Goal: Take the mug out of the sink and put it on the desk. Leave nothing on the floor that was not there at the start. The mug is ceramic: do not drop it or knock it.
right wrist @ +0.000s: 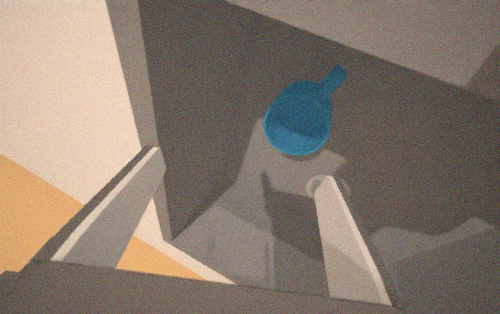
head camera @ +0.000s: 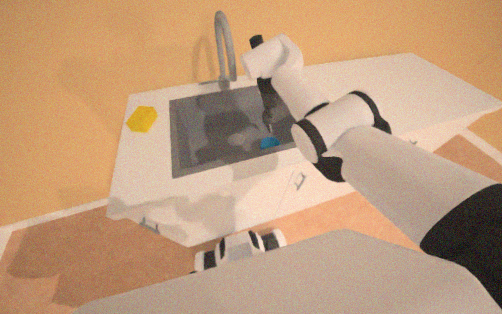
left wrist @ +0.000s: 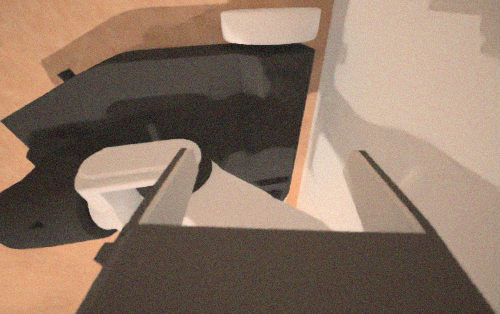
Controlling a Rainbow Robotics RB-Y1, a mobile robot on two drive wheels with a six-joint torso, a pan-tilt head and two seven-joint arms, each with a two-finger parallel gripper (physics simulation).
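Frame: origin at the robot's base, x ahead, y left, z up, level; centimetres.
Where they show: left gripper, fingertip midpoint: (left wrist: pixel 269 159); right gripper, fingertip midpoint: (right wrist: pixel 243 171) (head camera: pixel 282 124).
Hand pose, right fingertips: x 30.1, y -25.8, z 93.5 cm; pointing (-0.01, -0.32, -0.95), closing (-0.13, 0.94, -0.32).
Observation:
Each offset is from my right fingertips to the top centre of the thing. "pt": to the spot under its first point. Level surfaces: height alone.
The blue mug {dx +1.6, dy +2.5, dz -14.4 cm} (head camera: pixel 270 143) (right wrist: pixel 298 122) is in the grey sink (head camera: pixel 173 150) (right wrist: pixel 127 50), near the sink's front edge in the head camera. In the right wrist view its open rim faces the camera and its handle points to the upper right. My right gripper (head camera: pixel 269 127) (right wrist: pixel 243 171) is open and empty over the sink; in the right wrist view the mug appears above and beyond the fingertips, not between them. My left gripper (left wrist: pixel 269 159) is open and empty, beside the white cabinet front. The white worktop {dz -2.5 cm} (head camera: pixel 400 85) extends right of the sink.
A tall grey faucet (head camera: pixel 224 45) stands behind the sink. A yellow sponge-like block {dx +17.6, dy +51.7, dz +2.0 cm} (head camera: pixel 142 119) lies on the worktop left of the sink. Cabinet handles {pt dx -14.0, dy -6.2, dz -22.2 cm} (head camera: pixel 299 180) stick out from the front. The dark robot base (left wrist: pixel 200 75) shows in the left wrist view.

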